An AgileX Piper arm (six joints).
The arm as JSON. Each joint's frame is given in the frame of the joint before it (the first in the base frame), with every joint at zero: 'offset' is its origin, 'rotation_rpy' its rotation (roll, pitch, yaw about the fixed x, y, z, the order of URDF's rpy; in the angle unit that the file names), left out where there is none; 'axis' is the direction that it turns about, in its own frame. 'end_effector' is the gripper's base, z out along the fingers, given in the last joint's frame.
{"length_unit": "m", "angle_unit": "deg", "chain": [
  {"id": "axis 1", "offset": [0.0, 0.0, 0.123], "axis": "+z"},
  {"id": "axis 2", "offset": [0.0, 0.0, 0.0], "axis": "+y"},
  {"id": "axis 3", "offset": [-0.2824, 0.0, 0.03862], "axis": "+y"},
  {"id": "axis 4", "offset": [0.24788, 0.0, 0.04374], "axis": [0.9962, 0.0, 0.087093]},
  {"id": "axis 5", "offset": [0.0, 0.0, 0.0], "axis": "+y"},
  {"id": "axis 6", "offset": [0.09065, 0.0, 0.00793], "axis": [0.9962, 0.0, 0.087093]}
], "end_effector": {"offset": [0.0, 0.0, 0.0], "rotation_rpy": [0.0, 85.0, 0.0]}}
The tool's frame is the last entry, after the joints.
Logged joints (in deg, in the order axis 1, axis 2, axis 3, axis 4, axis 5, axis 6), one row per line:
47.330, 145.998, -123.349, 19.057, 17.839, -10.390
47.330, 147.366, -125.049, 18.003, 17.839, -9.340
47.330, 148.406, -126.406, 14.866, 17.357, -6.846
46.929, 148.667, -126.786, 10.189, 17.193, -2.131
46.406, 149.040, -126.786, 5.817, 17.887, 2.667
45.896, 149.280, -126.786, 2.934, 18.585, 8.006
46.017, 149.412, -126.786, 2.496, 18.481, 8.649
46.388, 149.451, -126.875, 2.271, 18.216, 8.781
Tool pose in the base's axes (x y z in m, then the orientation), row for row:
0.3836, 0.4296, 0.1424, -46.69, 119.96, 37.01
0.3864, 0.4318, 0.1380, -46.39, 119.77, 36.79
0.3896, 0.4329, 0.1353, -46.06, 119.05, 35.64
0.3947, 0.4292, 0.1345, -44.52, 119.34, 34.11
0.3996, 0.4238, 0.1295, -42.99, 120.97, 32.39
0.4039, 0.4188, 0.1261, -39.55, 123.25, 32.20
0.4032, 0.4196, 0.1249, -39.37, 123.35, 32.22
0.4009, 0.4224, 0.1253, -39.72, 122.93, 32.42
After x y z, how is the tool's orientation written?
As a rotation vector, in degrees.
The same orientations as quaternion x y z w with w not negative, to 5 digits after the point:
-0.32081, 0.82424, 0.25429, 0.39121
-0.31915, 0.82397, 0.25310, 0.39390
-0.31815, 0.82230, 0.24617, 0.40249
-0.30827, 0.82635, 0.23619, 0.40784
-0.29708, 0.83596, 0.22383, 0.40351
-0.27231, 0.84861, 0.22171, 0.39566
-0.27103, 0.84916, 0.22181, 0.39531
-0.27368, 0.84701, 0.22338, 0.39720

